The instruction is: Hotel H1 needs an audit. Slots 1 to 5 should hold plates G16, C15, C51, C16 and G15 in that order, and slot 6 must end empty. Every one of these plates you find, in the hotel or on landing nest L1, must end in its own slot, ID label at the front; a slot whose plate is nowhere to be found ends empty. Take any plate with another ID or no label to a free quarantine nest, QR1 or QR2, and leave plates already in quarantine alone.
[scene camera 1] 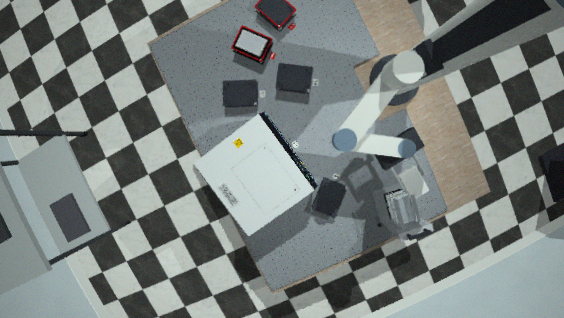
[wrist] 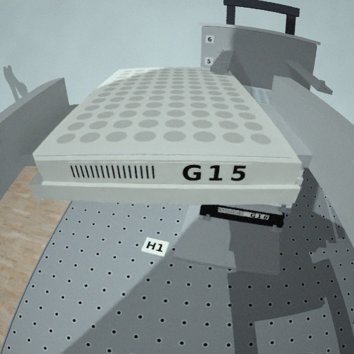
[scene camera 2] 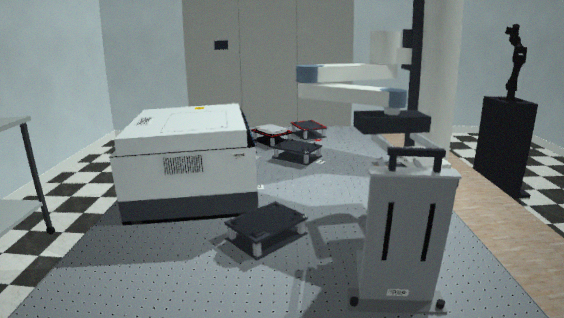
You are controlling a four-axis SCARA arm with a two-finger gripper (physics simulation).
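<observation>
My gripper is shut on the white plate G15. Its ID label faces the wrist camera, and the plate looks level. Grey hotel H1 stands beyond the plate, offset to the right in the wrist view, where slot numbers 5 and 6 show on its back panel. Black plate G16 sits low in the hotel with its label at the front. The held plate hides most of the slots between, so their contents cannot be told.
A large white instrument stands across the table. A dark nest lies between it and the hotel. Two more dark nests stand farther off. One red-edged nest looks bare; another bears a white plate.
</observation>
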